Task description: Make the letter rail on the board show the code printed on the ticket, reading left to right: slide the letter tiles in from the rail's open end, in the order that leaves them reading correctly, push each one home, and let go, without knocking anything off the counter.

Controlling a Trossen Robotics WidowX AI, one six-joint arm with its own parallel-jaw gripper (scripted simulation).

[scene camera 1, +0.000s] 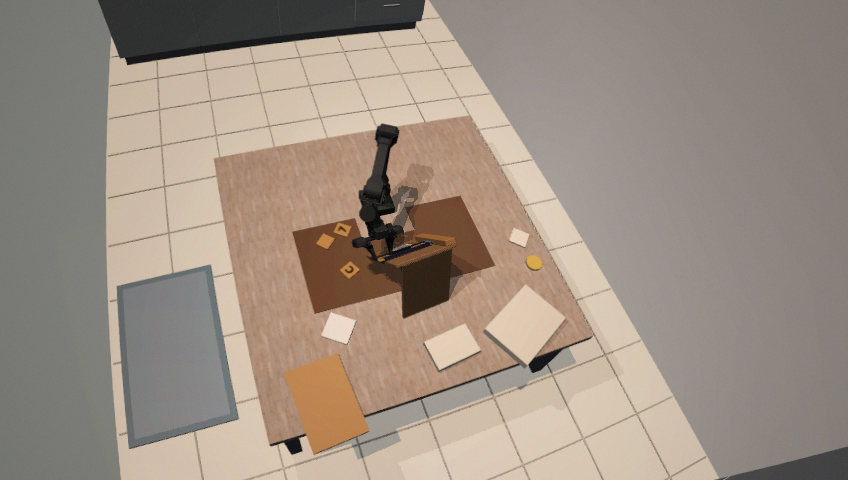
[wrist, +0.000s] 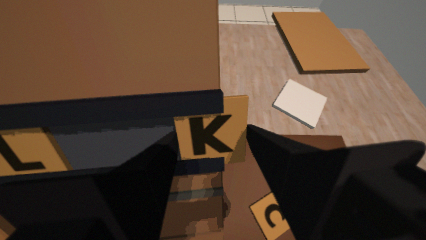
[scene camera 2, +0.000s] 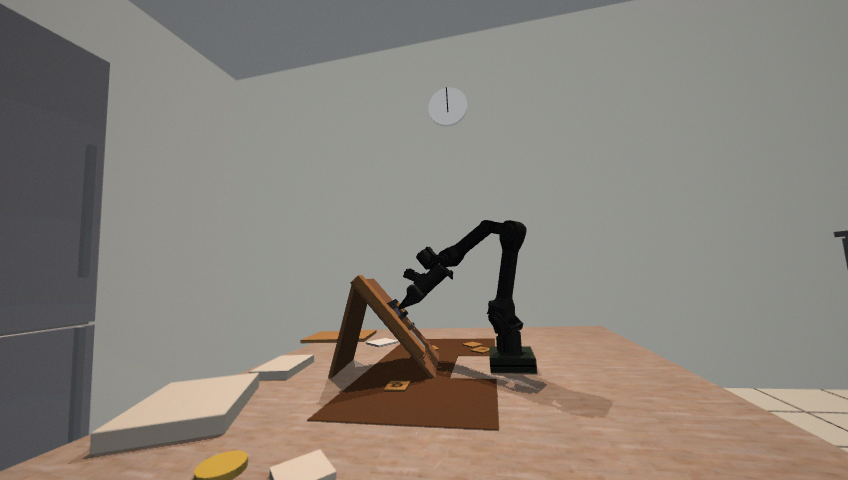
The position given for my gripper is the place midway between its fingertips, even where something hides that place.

Observation:
In view: my gripper (scene camera 1: 384,258) and an orange panel (scene camera 1: 326,404).
The orange panel also shows in the wrist view (wrist: 316,46). My gripper shows as well in the wrist view (wrist: 212,132) and in scene camera 2 (scene camera 2: 400,307).

